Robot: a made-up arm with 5 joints.
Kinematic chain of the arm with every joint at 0, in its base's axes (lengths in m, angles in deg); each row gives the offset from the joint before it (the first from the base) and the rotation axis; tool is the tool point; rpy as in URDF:
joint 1: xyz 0 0 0.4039 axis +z
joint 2: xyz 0 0 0 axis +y
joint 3: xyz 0.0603 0 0.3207 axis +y
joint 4: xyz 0.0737 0 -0.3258 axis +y
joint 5: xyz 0.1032 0 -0.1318 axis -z
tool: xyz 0 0 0 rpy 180 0 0
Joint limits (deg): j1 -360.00..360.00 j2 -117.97..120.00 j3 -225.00..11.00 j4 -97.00..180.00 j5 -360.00..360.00
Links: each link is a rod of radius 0.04 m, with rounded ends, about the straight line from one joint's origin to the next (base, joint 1, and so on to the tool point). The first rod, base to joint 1, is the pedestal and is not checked.
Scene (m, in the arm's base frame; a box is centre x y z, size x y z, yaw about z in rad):
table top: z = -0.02
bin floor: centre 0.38 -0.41 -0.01 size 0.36 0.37 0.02 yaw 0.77
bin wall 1: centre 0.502 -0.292 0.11 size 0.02 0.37 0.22 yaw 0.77
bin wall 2: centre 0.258 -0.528 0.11 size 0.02 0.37 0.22 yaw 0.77
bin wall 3: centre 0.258 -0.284 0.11 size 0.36 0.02 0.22 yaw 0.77
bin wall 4: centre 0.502 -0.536 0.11 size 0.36 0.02 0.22 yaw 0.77
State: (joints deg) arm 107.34 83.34 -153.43 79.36 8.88
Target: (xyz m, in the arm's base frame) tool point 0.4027 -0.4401 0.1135
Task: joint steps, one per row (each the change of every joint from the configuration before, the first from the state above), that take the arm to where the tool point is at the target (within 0.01 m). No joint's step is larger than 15 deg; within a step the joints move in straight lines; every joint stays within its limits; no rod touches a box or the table.
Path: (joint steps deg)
1: -14.08 -2.30 2.30 3.85 0.00
2: -14.08 -2.31 2.29 3.84 0.00
3: -14.08 -2.30 2.30 3.85 0.00
4: -14.08 -2.31 2.30 3.84 0.00
5: -14.08 -2.30 2.29 3.85 0.00
6: -14.08 -2.31 2.30 3.84 0.00
7: -14.08 -2.30 2.30 3.85 0.00
8: -14.08 -2.31 2.29 3.84 0.00
9: -14.08 -2.30 2.30 3.85 0.00
10: -14.08 -2.30 2.30 3.84 0.00
11: -14.08 -2.31 2.29 3.85 0.00
12: 0.00 10.34 -2.32 -8.34 0.00
13: 0.00 10.33 -2.32 -8.34 0.00

